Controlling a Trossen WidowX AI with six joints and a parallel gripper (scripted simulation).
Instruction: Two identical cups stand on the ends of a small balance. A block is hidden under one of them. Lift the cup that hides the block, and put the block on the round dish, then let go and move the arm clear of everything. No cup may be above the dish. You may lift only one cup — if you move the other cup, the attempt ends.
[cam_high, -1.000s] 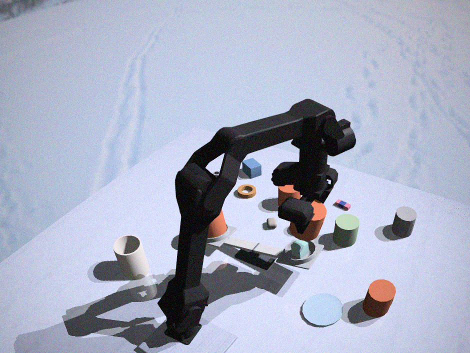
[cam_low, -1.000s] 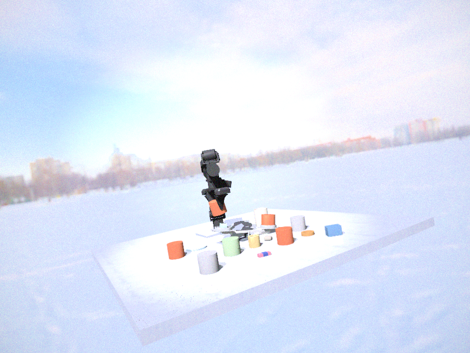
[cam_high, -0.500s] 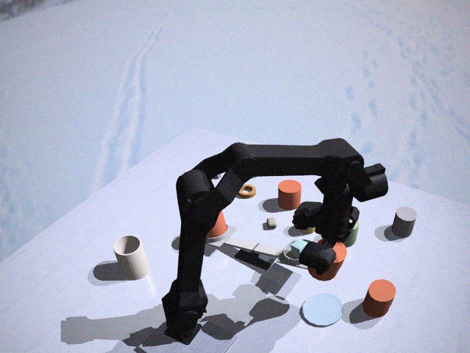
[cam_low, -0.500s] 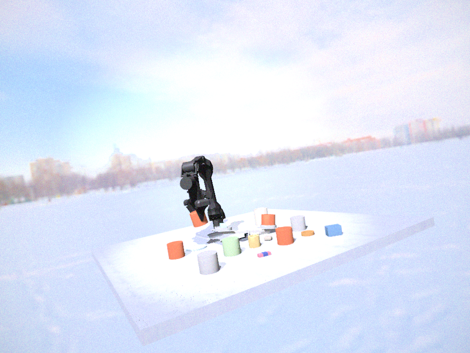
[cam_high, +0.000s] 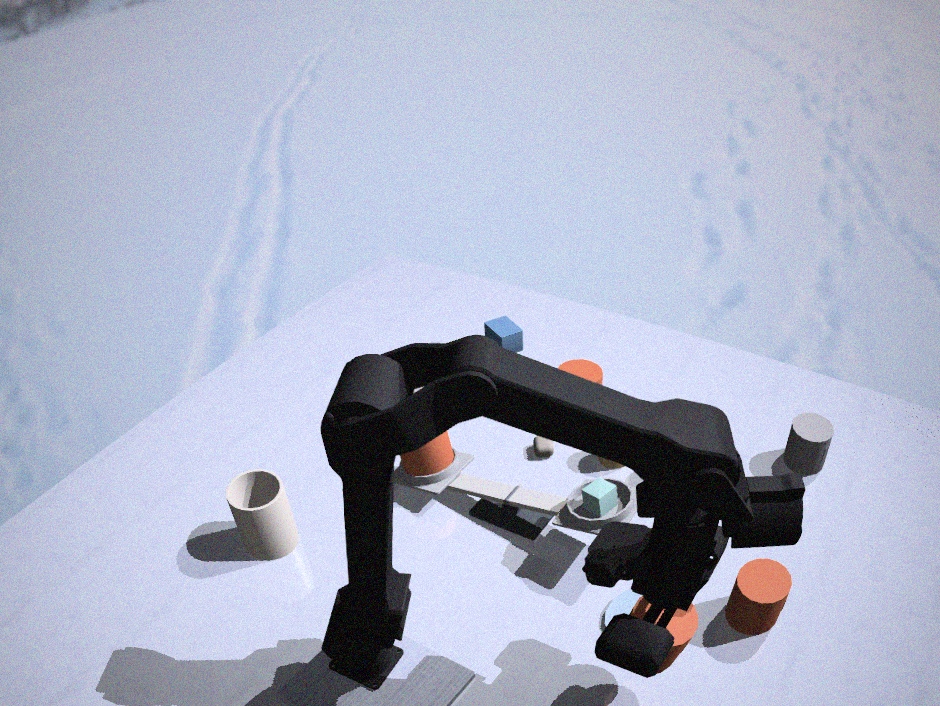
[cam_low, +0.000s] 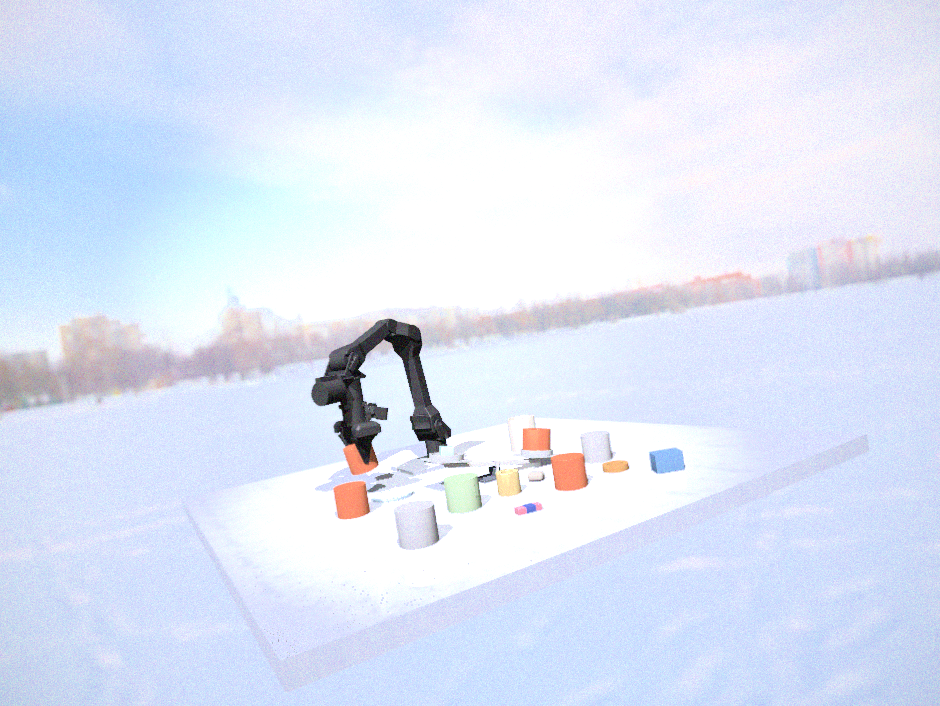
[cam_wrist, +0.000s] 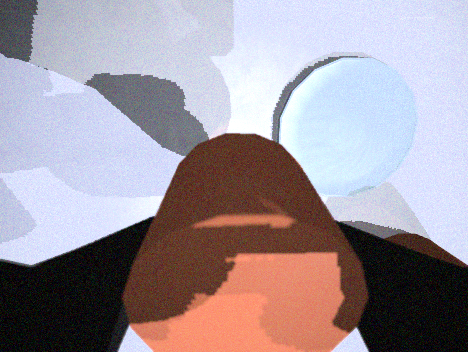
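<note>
Right now the pale teal block is 180 mm ahead of my gripper tip and 130 mm to the left of it. The rest, counted from my gripper tip: green cylinder 370 mm ahead, 50 mm below, 40 mm to the left; cream cup 520 mm to the left, 40 mm below, 20 mm ahead; round light-blue dish 80 mm below, 80 mm ahead, 20 mm to the left.
</note>
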